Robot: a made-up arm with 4 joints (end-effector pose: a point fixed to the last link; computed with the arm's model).
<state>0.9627 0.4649 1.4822 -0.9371</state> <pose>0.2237 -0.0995 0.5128 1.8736 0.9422 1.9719</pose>
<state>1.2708 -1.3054 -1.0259 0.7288</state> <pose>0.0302 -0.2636 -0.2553 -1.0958 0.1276 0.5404</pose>
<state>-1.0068 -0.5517 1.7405 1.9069</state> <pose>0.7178 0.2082 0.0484 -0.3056 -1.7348 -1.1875</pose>
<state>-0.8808 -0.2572 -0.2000 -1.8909</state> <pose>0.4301 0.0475 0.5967 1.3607 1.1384 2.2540</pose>
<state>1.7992 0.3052 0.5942 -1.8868</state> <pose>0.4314 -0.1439 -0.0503 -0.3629 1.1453 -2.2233</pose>
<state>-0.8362 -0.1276 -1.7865 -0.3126</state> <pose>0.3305 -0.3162 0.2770 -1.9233 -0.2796 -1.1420</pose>
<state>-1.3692 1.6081 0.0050 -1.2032</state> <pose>0.4174 0.4568 0.5189 -0.8491 -2.0552 -0.8603</pose>
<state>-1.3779 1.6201 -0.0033 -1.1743</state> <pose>0.4193 0.4591 0.5185 -0.8618 -2.0724 -0.8296</pose>
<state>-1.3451 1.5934 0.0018 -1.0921</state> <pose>0.4185 0.4453 0.5399 -0.9023 -2.1446 -0.8318</pose>
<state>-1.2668 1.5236 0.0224 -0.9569</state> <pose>0.4116 0.4129 0.5825 -0.9879 -2.2647 -0.8714</pose>
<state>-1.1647 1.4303 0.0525 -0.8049</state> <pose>0.3979 0.3697 0.6297 -1.1205 -2.3842 -0.9307</pose>
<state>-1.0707 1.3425 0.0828 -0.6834</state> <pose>0.3821 0.3300 0.6651 -1.2637 -2.4596 -0.9867</pose>
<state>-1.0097 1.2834 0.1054 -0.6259</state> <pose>0.3712 0.3045 0.6827 -1.3576 -2.4831 -1.0319</pose>
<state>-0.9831 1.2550 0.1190 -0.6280</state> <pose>0.3666 0.2934 0.6868 -1.3829 -2.4748 -1.0715</pose>
